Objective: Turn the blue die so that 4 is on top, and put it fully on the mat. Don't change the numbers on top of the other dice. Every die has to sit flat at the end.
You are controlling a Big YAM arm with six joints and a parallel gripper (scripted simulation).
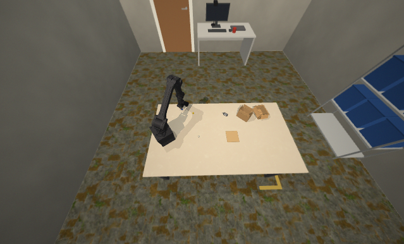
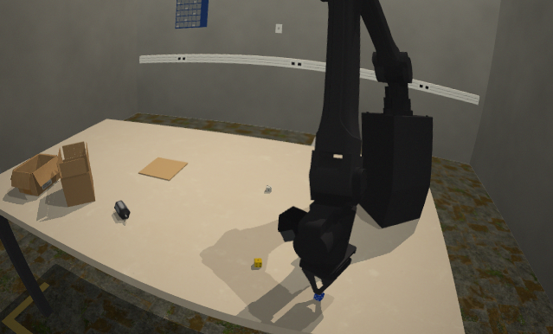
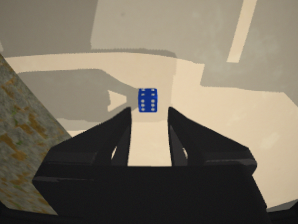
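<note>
The blue die is 30 mm below my hand. From my hand the other things lie so: mat: 630 mm ahead, 380 mm to the right, 30 mm below; then yellow die: 150 mm ahead, 60 mm to the right, 30 mm below; then white die: 240 mm ahead, 390 mm to the right, 30 mm below.
</note>
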